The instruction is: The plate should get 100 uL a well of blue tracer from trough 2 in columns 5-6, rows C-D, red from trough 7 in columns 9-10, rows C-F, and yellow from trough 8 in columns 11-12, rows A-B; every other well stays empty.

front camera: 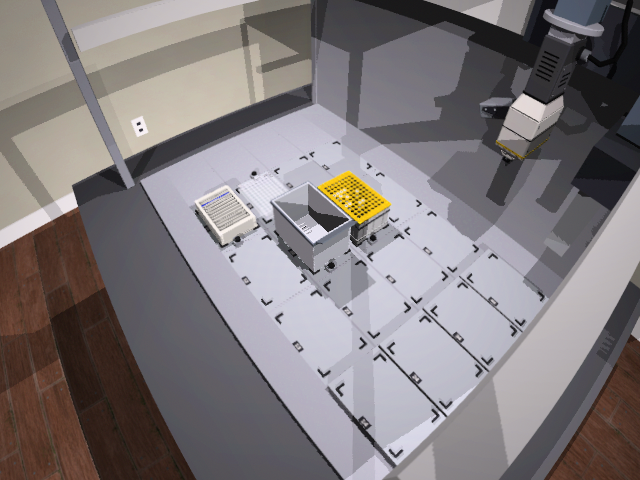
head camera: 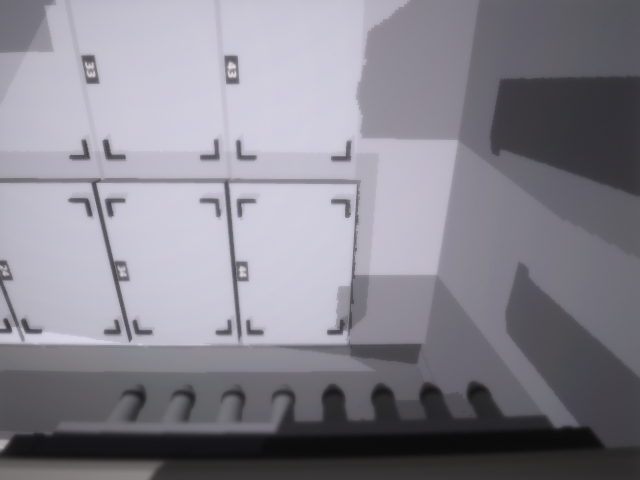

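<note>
The pipetting head [front camera: 529, 124] is raised high over the deck's right side. Its row of eight nozzles [head camera: 283, 403] shows along the bottom of the head view, with bare rounded ends and no tips. The pale translucent plate [front camera: 258, 190] lies flat on the deck, partly hidden behind the grey bin; no colour can be made out in its wells. The cream trough rack [front camera: 249, 223] stands left of the plate, with a blue strip [front camera: 215, 199] near its far end; red and yellow cannot be made out. A small grey part sits beside the head; gripper fingers cannot be made out.
A deep, open grey bin [front camera: 294, 235] stands between the trough rack and the yellow tip rack [front camera: 385, 205]. Deck slots with black corner brackets fill the front and right. Label 44 [head camera: 241, 271] shows in the head view. Grey walls border the deck.
</note>
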